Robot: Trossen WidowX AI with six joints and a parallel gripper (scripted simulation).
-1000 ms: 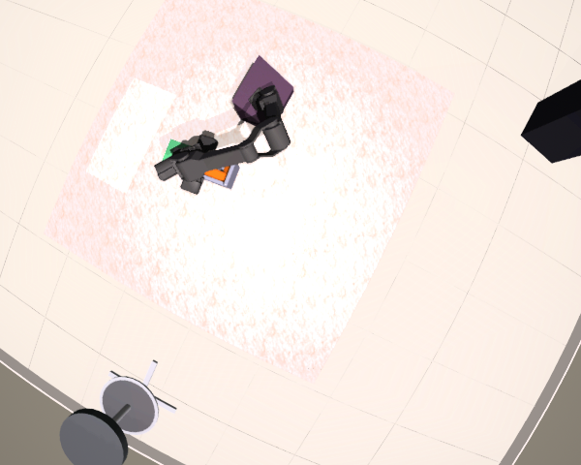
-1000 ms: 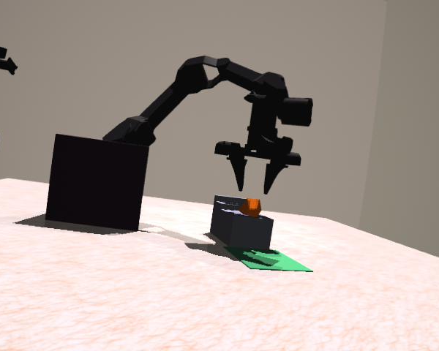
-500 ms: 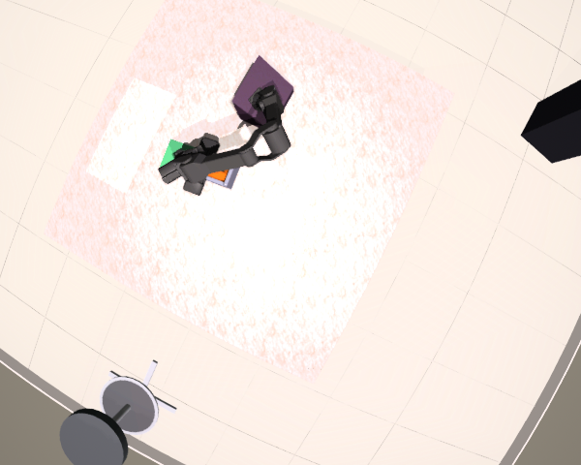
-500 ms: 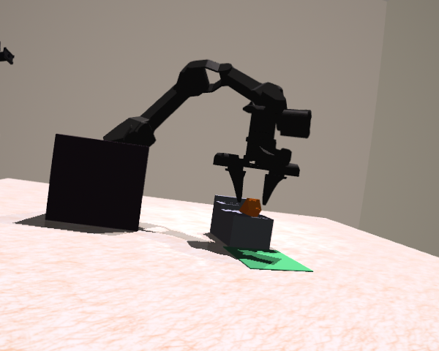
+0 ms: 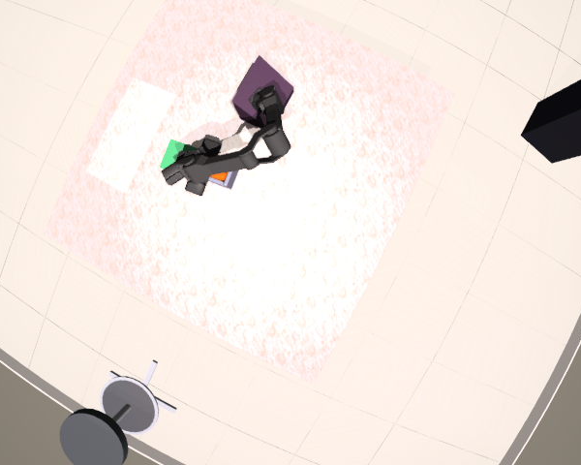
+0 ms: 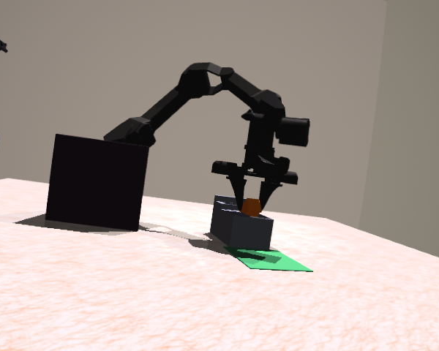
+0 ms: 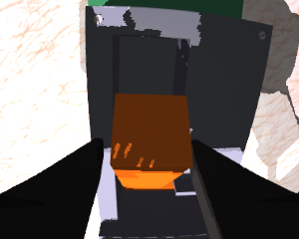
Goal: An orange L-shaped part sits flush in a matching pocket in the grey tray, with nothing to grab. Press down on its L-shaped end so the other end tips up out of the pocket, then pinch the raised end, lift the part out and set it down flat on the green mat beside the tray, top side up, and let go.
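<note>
Now: gripper tip 15 cm to the left of the green mat, 8 cm above it and 2 cm short of it. Round my gripper tip: orange part (3 cm to the left, 3 cm below, 2 cm behind).
</note>
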